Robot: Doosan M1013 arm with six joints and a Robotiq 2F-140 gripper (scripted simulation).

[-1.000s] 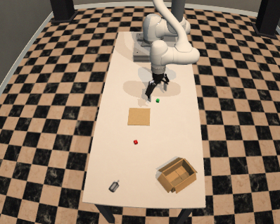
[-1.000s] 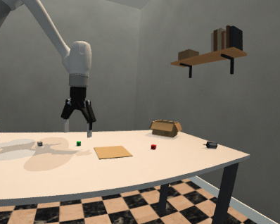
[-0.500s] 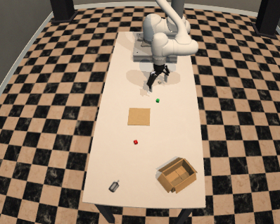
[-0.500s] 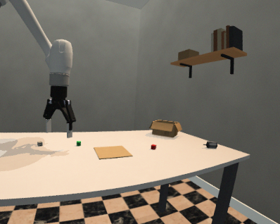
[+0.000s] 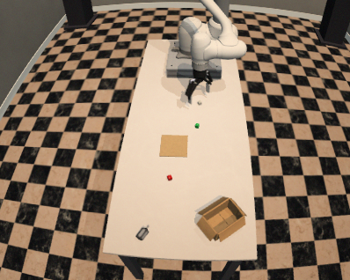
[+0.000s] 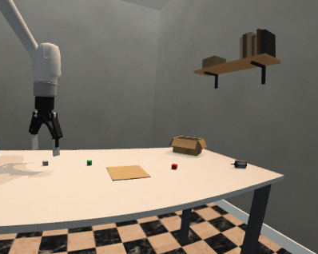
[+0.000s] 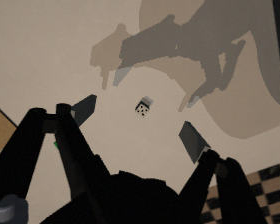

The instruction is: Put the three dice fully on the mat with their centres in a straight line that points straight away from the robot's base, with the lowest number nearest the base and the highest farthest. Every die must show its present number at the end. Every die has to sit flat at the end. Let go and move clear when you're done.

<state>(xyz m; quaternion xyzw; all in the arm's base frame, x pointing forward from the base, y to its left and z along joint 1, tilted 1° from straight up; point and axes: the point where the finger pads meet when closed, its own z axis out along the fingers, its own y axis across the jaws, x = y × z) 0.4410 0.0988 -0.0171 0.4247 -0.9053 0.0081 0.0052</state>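
The white die is 50 mm below my hand. Round my hand: red die: 530 mm ahead, 80 mm to the right, 50 mm below; then green die: 180 mm ahead, 10 mm to the left, 50 mm below; then tan mat: 330 mm ahead, 100 mm to the right, 60 mm below.
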